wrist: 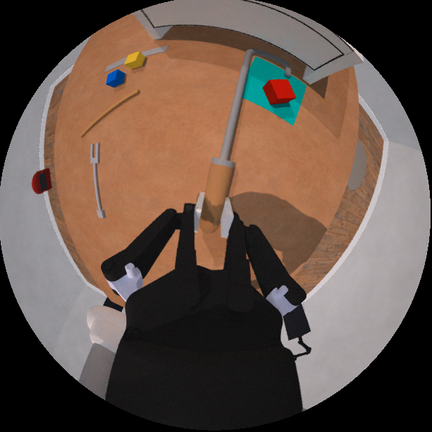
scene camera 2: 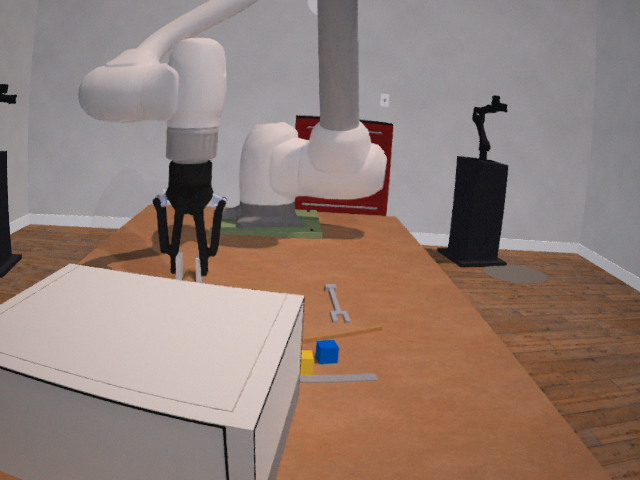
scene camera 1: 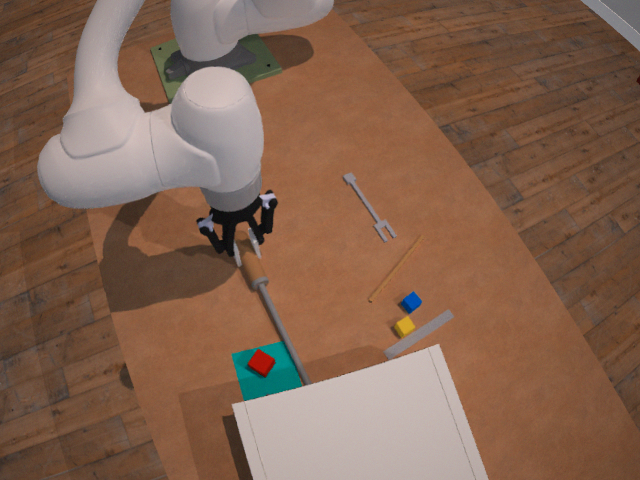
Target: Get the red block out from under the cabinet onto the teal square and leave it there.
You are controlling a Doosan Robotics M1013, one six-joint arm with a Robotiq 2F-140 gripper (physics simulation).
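Places are measured from the arm's base along level axes (x back, y left, z down), in metres.
Where they show: gripper, fingertip midpoint: (scene camera 1: 246, 255); arm's base, origin of the base link: (scene camera 2: 266, 220) (scene camera 1: 212, 58).
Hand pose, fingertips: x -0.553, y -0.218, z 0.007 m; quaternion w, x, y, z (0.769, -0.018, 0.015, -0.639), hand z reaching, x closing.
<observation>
Each offset is from my fingertips to the top centre of the thing. "spot": to the spot under its first point.
The red block @[dz -0.027, dx -0.191, dy -0.092 m] (scene camera 1: 261, 362) (wrist: 279, 91) lies on the teal square @[spot: dz +0.005, dx -0.220, dy -0.121 m] (scene camera 1: 258, 387) (wrist: 256, 90), inside its edges, in front of the white cabinet @[dz -0.130, dx -0.427, dy -0.065 m] (scene camera 1: 351, 423) (scene camera 2: 155, 335) (wrist: 250, 25). My gripper (scene camera 1: 248, 250) (scene camera 2: 189, 268) (wrist: 212, 202) is shut on the wooden handle of a hooked grey rod (scene camera 1: 279, 325) (wrist: 235, 112). The rod runs past the side of the square. In the wrist view its hook bends across on the cabinet side of the block, with a small gap between tip and block. The cabinet hides the hook in scene camera 1, and block and square in scene camera 2.
A yellow block @[dz -0.020, dx -0.283, dy +0.147 m] (scene camera 1: 404, 326) (scene camera 2: 307, 362) (wrist: 135, 60) and a blue block @[dz -0.020, dx -0.254, dy +0.187 m] (scene camera 1: 412, 302) (scene camera 2: 327, 351) (wrist: 115, 78) lie near a flat grey bar @[dz +0.004, dx -0.309, dy +0.165 m] (scene camera 1: 419, 334) (scene camera 2: 338, 378). A thin stick @[dz -0.002, dx -0.183, dy +0.216 m] (scene camera 1: 396, 268) and a grey forked tool @[dz -0.003, dx -0.045, dy +0.255 m] (scene camera 1: 365, 202) (scene camera 2: 336, 302) lie nearer the robot base.
</observation>
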